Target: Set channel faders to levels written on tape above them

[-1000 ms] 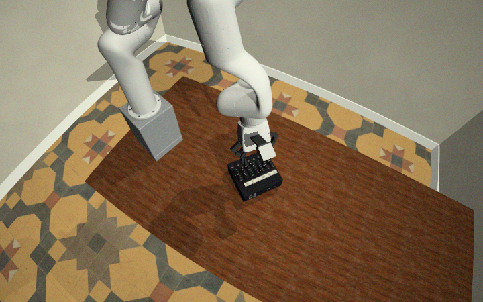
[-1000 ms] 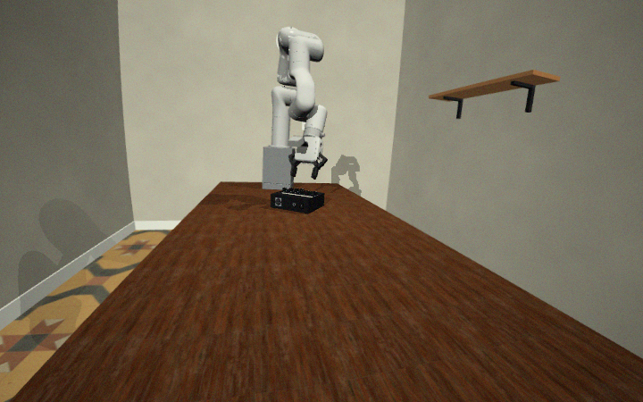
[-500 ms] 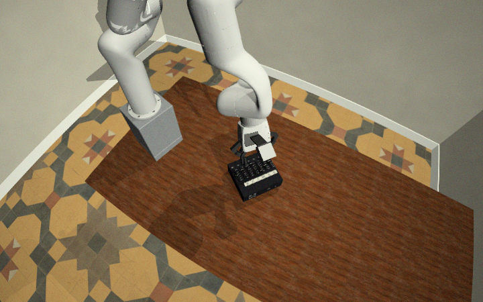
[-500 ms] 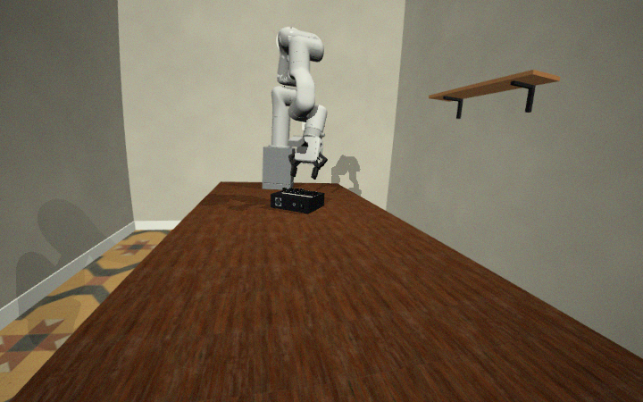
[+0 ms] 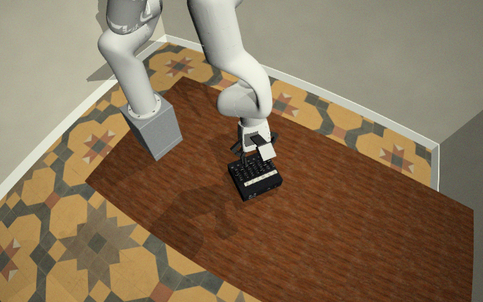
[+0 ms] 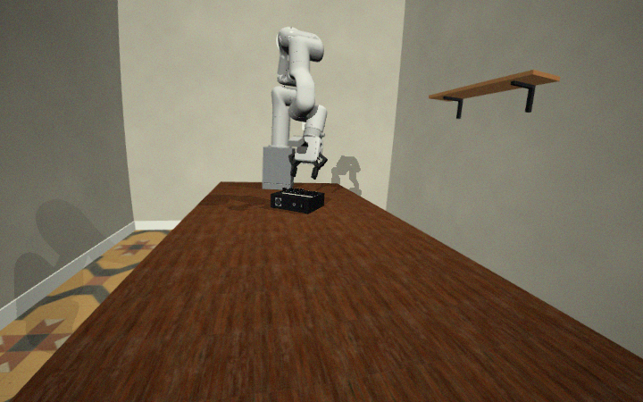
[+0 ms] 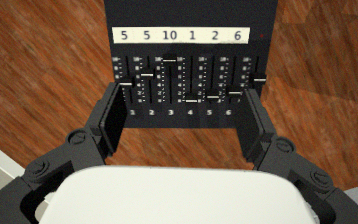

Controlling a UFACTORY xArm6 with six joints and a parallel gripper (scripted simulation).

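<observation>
Right now the channel 3 fader cap is 60 mm below my hand and 30 mm ahead of it. Round my hand: channel 2 fader cap (60 mm below, 30 mm ahead, 20 mm to the left); then channel 4 cap (60 mm below, 20 mm behind); then channel 5 cap (60 mm below, 20 mm to the right, 20 mm behind).
</observation>
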